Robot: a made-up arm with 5 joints.
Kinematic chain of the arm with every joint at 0, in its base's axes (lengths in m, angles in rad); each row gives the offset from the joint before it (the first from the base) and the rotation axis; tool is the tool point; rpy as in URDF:
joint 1: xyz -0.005 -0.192 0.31 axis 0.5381 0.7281 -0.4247
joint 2: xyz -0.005 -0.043 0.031 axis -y
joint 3: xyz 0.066 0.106 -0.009 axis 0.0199 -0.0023 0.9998
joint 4: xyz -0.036 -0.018 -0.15 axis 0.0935 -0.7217 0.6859
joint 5: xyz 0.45 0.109 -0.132 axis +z
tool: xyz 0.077 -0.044 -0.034 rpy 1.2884 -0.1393 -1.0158
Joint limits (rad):
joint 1: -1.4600..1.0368
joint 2: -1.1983..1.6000
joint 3: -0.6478..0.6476
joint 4: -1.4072..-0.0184
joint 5: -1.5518..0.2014
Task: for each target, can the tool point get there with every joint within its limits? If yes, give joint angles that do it. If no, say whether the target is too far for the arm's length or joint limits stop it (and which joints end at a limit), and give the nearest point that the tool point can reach.
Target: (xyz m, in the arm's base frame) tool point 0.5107 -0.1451 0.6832
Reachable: yes | joints -0.0046 1.3877 0.3010 -0.4169 -0.9346
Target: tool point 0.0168 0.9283 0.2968
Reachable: no: too far | nearest point 0.0020 0.4986 0.3467 | short by 0.433 m
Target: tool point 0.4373 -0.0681 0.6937
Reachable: yes | joints -0.7695 1.0705 -0.1687 -0.5723 -1.0286
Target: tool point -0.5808 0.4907 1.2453
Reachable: no: too far | nearest point -0.2775 0.2379 0.7878 | short by 0.604 m
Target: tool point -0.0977 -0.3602 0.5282
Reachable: no: joint limits stop it (at a limit: joint 1, joint 2, joint 3, joint 4, joint 5) | nearest point -0.4322 -0.1501 0.6726 | short by 0.421 m
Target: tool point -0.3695 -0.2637 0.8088
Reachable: no: joint limits stop it (at a limit: joint 1, joint 2, joint 3, joint 4) | nearest point -0.4622 -0.1771 0.6923 | short by 0.172 m
